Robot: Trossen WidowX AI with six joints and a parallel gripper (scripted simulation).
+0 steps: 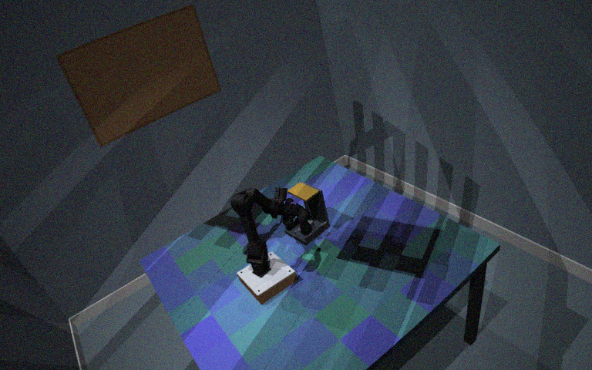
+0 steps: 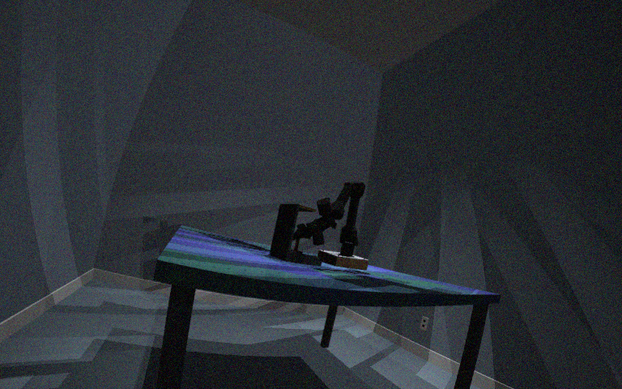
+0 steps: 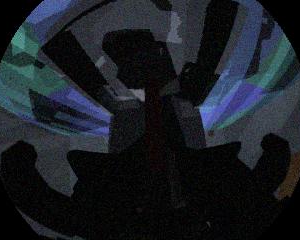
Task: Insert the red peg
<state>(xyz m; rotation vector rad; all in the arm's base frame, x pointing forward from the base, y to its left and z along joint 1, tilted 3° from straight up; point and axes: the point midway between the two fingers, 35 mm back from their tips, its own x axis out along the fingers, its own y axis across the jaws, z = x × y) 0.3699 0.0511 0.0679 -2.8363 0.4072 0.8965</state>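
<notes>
Now: the orange roof 10 mm behind my gripper tip and 140 mm above it. From my gripper tip the other things lie so: red peg (30 mm behind, 10 mm to the left, 10 mm below).
</notes>
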